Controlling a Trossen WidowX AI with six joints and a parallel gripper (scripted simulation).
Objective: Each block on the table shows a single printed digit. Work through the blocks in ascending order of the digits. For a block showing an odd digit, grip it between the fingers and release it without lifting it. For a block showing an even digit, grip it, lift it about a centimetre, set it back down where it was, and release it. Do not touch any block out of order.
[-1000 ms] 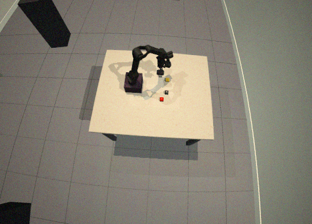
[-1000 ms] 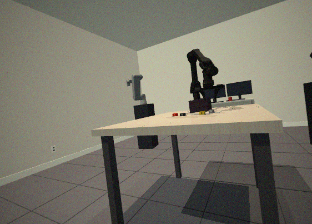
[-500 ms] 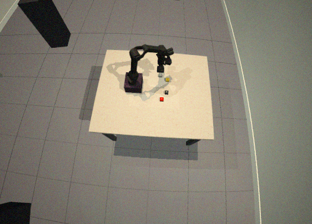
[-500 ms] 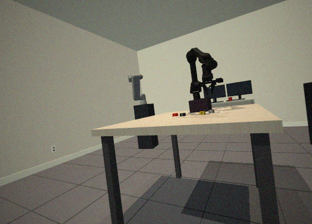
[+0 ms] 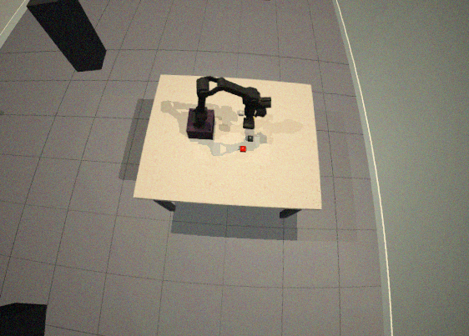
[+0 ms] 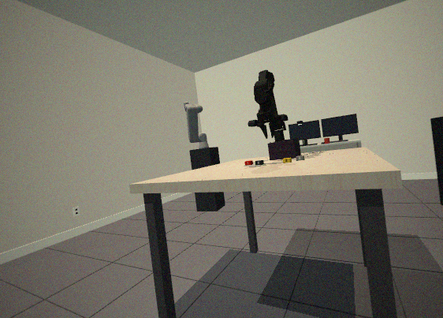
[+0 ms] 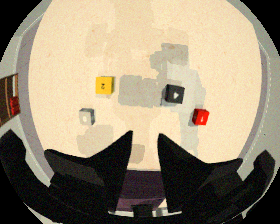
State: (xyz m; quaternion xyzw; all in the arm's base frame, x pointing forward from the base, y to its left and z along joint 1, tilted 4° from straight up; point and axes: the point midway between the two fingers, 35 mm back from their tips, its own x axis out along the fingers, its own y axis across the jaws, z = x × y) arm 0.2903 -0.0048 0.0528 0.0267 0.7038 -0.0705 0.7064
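The red block lies 13 cm to the right of my gripper tip, 11 cm below it and 3 cm behind it. Also, from my gripper tip: yellow block (11 cm below, 7 cm to the left, 4 cm ahead); then black block (11 cm below, 6 cm to the right, 2 cm ahead); then grey block (13 cm to the left, 11 cm below, 3 cm behind).
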